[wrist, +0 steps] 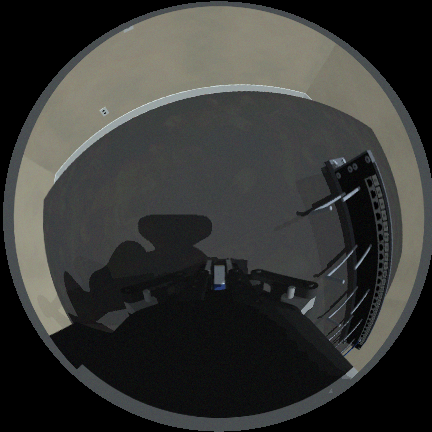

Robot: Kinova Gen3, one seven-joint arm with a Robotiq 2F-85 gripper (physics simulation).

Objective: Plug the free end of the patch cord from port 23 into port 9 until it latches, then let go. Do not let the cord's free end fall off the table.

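Observation:
The cord's free end, a plug with a pale grey body and a blue rear part, shows at the lower middle of the wrist view. My gripper is shut on it, with one finger on each side. The cord behind the plug is hidden by the gripper's dark body. The black patch panel stands at the right, apart from the plug, with its row of ports along the far right side. The port numbers are too small to read, so I cannot tell which is port 9. A bit of blue cord shows at the panel's lower end.
Pale metal cable-guide bars stick out from the panel toward the middle, several along its length. The dark table top stretches to a pale edge strip at the top. Shadows of the arm and gripper lie left of the gripper.

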